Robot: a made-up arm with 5 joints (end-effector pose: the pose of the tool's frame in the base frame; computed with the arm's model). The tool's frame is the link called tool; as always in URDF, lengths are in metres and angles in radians. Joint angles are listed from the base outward.
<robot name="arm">
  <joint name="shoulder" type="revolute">
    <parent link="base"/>
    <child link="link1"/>
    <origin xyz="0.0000 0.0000 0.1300" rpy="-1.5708 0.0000 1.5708"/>
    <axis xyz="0 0 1"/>
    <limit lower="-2.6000" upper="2.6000" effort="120" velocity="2.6"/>
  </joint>
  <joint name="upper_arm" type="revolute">
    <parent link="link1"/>
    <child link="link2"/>
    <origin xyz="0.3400 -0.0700 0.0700" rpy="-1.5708 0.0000 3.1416"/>
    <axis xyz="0 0 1"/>
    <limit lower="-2.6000" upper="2.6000" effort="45" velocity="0.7"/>
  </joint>
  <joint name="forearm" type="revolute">
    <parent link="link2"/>
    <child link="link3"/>
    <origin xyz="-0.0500 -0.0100 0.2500" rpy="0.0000 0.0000 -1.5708"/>
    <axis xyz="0 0 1"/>
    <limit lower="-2.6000" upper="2.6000" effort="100" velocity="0.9"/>
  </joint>
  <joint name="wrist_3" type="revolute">
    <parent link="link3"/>
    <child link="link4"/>
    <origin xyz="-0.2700 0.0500 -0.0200" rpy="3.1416 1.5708 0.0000"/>
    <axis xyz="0 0 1"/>
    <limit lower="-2.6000" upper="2.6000" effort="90" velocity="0.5"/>
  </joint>
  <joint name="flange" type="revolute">
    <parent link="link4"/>
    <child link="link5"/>
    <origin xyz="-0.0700 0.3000 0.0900" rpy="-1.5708 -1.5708 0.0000"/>
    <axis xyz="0 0 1"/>
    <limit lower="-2.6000" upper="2.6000" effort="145" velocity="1.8"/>
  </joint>
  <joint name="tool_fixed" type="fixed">
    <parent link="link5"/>
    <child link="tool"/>
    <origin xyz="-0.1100 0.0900 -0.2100" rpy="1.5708 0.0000 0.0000"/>
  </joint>
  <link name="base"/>
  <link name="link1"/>
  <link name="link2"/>
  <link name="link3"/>
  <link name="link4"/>
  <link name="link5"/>
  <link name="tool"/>
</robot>
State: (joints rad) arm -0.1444 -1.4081 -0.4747 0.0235 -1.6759
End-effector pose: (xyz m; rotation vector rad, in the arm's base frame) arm -0.1251 -0.1315 0.3859 -1.4149 -1.0069 -1.4392
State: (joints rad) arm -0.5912 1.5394 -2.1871 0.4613 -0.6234
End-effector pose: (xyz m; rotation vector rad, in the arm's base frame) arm 0.1740 -0.0025 0.4653 0.7671 -0.4996 -0.9663
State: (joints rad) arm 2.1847 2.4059 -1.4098 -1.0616 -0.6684
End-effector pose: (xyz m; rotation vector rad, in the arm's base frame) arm 0.1385 -0.1556 -0.4170 -2.1330 0.7825 2.0521
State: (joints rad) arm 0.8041 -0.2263 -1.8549 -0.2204 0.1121
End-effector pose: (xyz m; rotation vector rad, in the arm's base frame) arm -0.1544 0.3102 0.2020 -0.4966 -0.5507 -2.0703
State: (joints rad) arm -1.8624 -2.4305 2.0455 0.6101 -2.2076
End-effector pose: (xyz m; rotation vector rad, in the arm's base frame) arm 0.4329 -0.4002 0.1405 0.7614 -0.6477 -2.4500
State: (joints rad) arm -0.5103 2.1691 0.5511 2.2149 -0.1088
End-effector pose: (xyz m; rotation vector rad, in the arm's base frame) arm -0.3110 0.2298 0.7065 0.7145 2.1874 1.8856
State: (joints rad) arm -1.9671 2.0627 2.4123 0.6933 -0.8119
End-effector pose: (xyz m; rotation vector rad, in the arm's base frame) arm -0.1283 -0.2606 -0.0306 0.7945 0.9756 -2.1490
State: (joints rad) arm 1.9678 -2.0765 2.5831 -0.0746 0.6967
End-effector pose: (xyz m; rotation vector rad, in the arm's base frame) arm 0.1472 0.1547 -0.4441 -2.0837 0.9176 -0.3636
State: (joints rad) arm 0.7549 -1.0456 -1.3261 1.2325 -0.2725
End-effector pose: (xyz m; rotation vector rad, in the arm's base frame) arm -0.2152 0.3720 0.2874 0.0524 -2.2233 -1.3926
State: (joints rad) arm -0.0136 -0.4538 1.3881 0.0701 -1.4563
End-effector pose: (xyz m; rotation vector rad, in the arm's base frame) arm 0.1678 0.7628 0.3973 0.7368 -1.3144 0.7001
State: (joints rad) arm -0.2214 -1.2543 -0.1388 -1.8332 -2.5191
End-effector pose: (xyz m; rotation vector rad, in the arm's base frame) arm 0.0660 -0.1675 0.2897 -1.0872 -0.7560 0.9526
